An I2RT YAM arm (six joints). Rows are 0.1 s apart.
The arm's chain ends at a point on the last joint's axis. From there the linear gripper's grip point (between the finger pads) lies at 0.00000 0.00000 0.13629 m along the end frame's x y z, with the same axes.
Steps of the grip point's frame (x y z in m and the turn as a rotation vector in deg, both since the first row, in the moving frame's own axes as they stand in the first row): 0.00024 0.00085 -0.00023 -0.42 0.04 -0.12; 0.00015 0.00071 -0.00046 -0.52 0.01 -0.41; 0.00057 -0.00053 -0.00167 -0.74 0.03 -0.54; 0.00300 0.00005 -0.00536 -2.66 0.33 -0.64; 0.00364 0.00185 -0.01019 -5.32 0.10 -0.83; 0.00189 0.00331 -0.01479 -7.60 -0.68 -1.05; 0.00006 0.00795 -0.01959 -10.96 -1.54 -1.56; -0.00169 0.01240 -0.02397 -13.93 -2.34 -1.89; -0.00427 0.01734 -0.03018 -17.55 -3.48 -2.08
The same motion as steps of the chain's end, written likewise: 0.00014 -0.00015 -0.00023 -0.42 0.04 -0.12; 0.00012 -0.00053 -0.00045 -0.52 0.01 -0.41; 0.00049 -0.00229 -0.00166 -0.74 0.03 -0.54; 0.00218 -0.00627 -0.00521 -2.66 0.33 -0.64; 0.00331 -0.01078 -0.00960 -5.32 0.10 -0.83; 0.00334 -0.01473 -0.01358 -7.60 -0.68 -1.05; 0.00335 -0.01801 -0.01706 -10.96 -1.54 -1.56; 0.00328 -0.02049 -0.01985 -13.93 -2.34 -1.89; 0.00312 -0.02387 -0.02359 -17.55 -3.48 -2.08
